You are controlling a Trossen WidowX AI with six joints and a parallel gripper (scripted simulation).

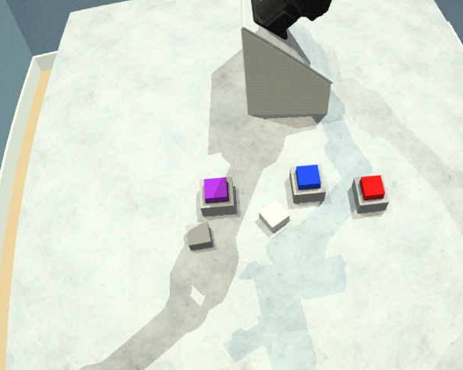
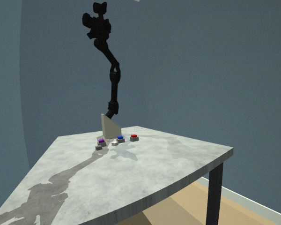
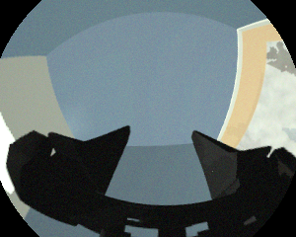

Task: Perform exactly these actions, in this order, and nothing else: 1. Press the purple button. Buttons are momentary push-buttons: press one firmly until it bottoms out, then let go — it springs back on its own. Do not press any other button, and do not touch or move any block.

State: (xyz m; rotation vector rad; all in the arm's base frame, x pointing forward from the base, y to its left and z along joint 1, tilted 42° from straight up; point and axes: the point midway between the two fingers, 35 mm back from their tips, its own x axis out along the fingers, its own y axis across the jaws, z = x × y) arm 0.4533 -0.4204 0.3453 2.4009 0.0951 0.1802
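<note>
Right now the purple button is 29 cm behind my gripper tip, 2 cm to the right of it and 66 cm below it. From my gripper tip the other things lie so: white block 25 cm behind, 6 cm to the left, 68 cm below; blue button 30 cm behind, 12 cm to the left, 66 cm below; grey block 23 cm behind, 4 cm to the right, 68 cm below.
</note>
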